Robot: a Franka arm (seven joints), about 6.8 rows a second.
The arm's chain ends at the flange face. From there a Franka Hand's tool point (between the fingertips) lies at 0.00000 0.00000 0.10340 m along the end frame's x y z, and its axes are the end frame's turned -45 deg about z.
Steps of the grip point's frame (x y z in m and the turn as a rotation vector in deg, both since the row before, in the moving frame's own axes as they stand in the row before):
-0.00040, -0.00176, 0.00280, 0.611, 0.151, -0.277
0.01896, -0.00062, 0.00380, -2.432, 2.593, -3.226
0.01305, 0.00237, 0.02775, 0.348, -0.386, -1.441
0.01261, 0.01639, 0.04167, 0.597, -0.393, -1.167
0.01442, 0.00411, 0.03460, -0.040, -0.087, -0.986
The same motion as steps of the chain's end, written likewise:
-0.00094, 0.00001, 0.00281, 0.539, -0.325, -0.277
0.00657, -0.01346, 0.00400, 0.114, 3.553, -3.226
0.01184, -0.00761, 0.02775, -0.027, -0.519, -1.441
0.02177, 0.00292, 0.04168, 0.144, -0.700, -1.167
0.01316, -0.00745, 0.03460, -0.090, -0.033, -0.986

